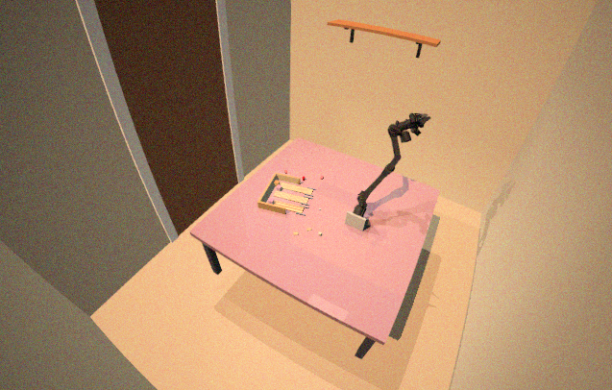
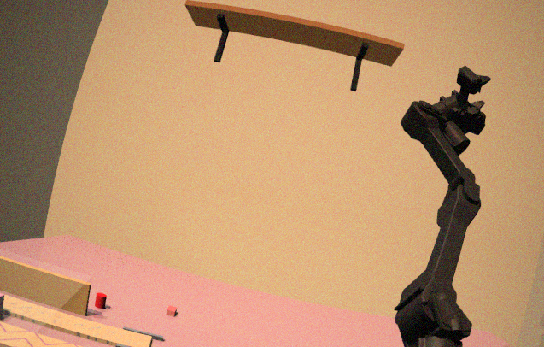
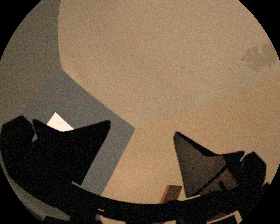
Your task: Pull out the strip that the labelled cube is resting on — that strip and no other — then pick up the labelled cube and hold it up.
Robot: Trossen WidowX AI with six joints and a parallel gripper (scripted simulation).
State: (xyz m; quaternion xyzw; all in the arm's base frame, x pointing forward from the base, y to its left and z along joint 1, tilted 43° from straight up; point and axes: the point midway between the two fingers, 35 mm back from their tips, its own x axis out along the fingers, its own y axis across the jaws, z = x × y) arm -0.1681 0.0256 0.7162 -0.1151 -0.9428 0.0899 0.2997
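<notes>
Now: the blue-striped strip 630 mm below my gripper tip, 630 mm ahead of it and 560 mm to the left of it.
</notes>
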